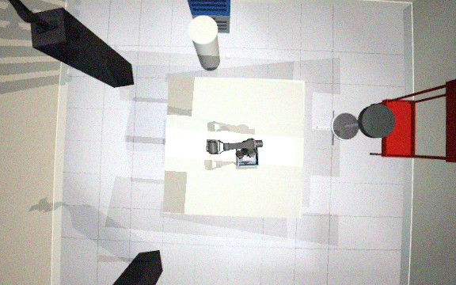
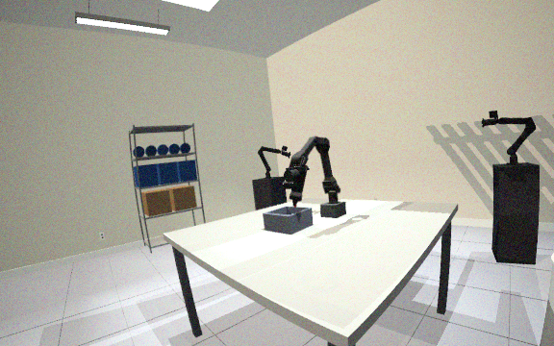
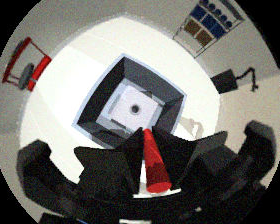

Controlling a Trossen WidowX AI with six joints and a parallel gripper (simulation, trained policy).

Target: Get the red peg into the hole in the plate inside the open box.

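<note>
My gripper tip is now 20 mm to the right of the red peg and 30 mm below it. From my gripper tip the other things lie so: plate (20 mm ahead, 30 mm to the right, 80 mm below); grey box (20 mm ahead, 30 mm to the right, 100 mm below).
</note>
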